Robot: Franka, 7 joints.
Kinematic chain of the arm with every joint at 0, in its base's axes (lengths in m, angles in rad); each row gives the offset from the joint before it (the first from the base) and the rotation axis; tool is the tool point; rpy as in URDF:
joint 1: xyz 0 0 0.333 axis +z
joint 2: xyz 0 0 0 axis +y
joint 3: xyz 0 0 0.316 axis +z
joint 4: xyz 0.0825 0 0 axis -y
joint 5: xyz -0.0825 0 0.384 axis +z
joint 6: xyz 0 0 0 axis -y
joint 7: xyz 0.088 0 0 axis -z
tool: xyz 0 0 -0.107 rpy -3.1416 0 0
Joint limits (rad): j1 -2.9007..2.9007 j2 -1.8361..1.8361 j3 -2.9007..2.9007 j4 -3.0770..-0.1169 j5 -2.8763..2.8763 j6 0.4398..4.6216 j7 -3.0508..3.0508
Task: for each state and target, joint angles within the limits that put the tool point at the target. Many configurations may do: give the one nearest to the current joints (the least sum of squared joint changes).
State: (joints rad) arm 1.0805 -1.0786 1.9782 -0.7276 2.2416 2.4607 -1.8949
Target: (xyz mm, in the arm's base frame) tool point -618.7 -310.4 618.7
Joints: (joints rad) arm 1.4006 -0.8211 1.7777 -1.2923 2.3119 2.9116 -1.8949
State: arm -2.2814 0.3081 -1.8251 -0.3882 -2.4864 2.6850 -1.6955
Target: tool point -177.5 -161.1 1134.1
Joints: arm -1.9454 0.2536 -1.8209 -0.1169 -2.4652 2.8447 -1.6955
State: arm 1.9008 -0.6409 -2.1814 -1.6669 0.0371 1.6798 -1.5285
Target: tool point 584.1 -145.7 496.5
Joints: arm 1.9134 -0.4056 -2.0327 -1.5965 0.0651 1.5964 -1.5285
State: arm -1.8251 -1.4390 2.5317 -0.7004 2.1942 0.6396 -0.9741
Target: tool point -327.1 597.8 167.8
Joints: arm -1.1290 -1.5568 2.7035 -0.5822 2.1192 0.5174 -0.9741
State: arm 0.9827 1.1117 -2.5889 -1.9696 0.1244 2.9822 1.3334
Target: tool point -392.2 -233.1 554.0
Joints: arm 0.2935 0.4621 -2.9007 -2.4732 0.2082 2.8703 1.3334
